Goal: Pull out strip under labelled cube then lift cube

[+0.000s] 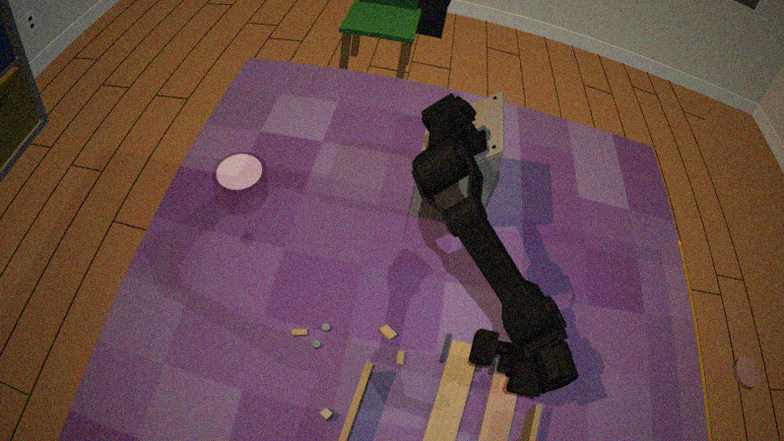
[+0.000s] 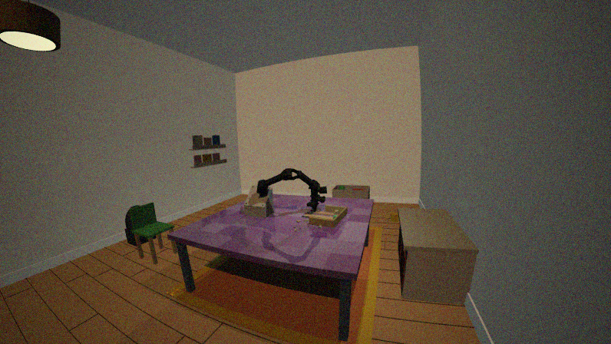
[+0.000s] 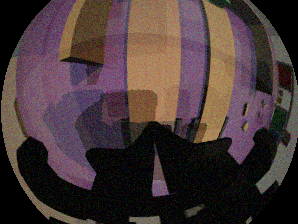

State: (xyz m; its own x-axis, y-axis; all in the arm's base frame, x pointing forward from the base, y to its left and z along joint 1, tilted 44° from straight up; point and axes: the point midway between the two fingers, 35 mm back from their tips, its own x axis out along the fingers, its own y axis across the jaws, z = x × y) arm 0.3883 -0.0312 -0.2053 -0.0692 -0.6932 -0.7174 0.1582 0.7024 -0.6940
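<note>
Now: gripper tip 9 cm short of the strip and 1 cm to the left of it. Round my gripper tip: labelled cube 19 cm ahead, 3 cm to the right, 1 cm above.
</note>
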